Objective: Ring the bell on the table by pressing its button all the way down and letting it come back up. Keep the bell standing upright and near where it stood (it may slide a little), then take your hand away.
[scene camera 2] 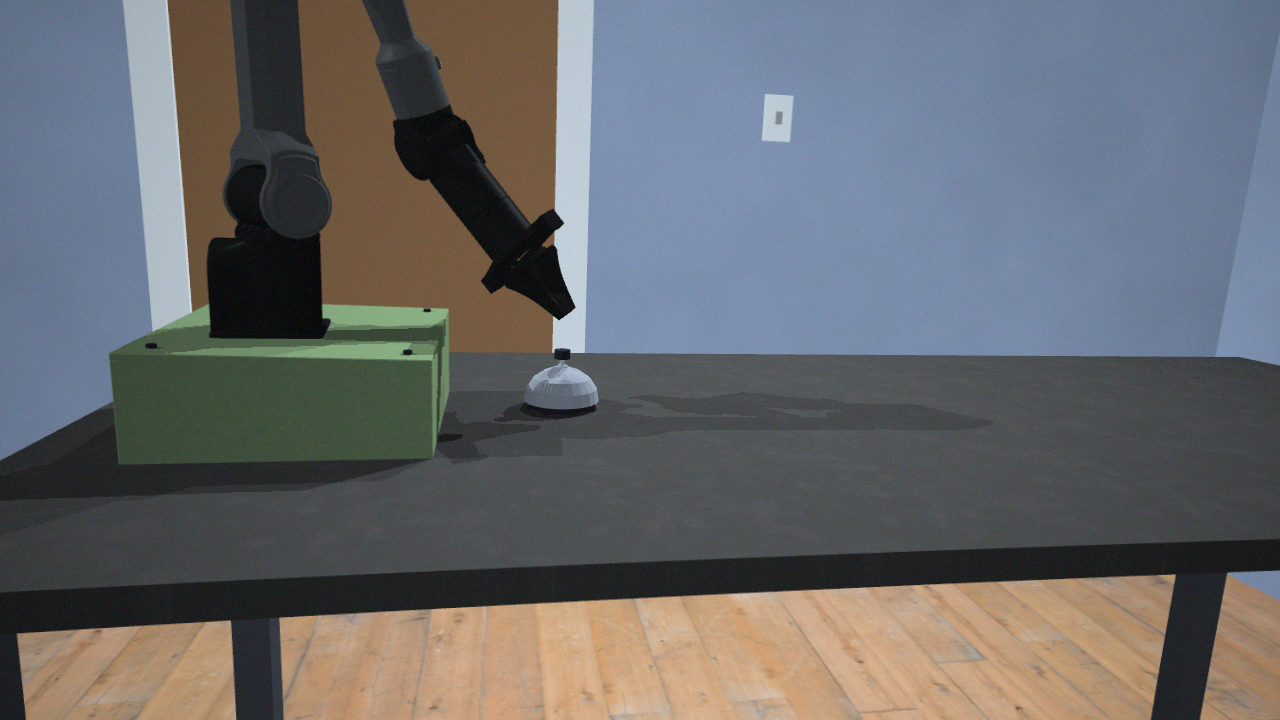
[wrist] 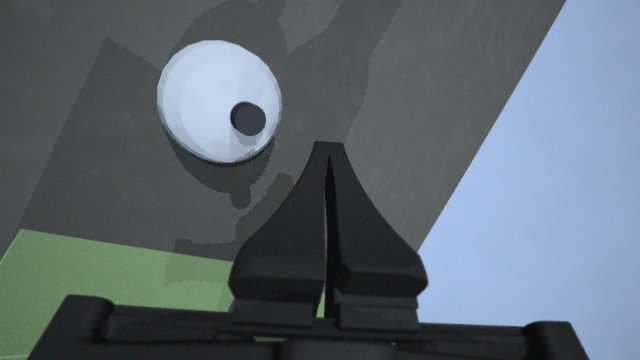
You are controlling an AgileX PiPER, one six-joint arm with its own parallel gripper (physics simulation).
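Observation:
The bell is a silvery-white dome that stands upright on the dark table. Its black button sits up on a short stem on top. My gripper is shut, with the fingertips together and nothing between them. In the scene view it slants down and its tips are a little above the button, apart from it. In the wrist view the bell and its button lie up and to the left of the fingertips.
A green box under the arm's base stands left of the bell in the scene view. The dark table has its far edge behind the bell. A wall with a light switch is behind.

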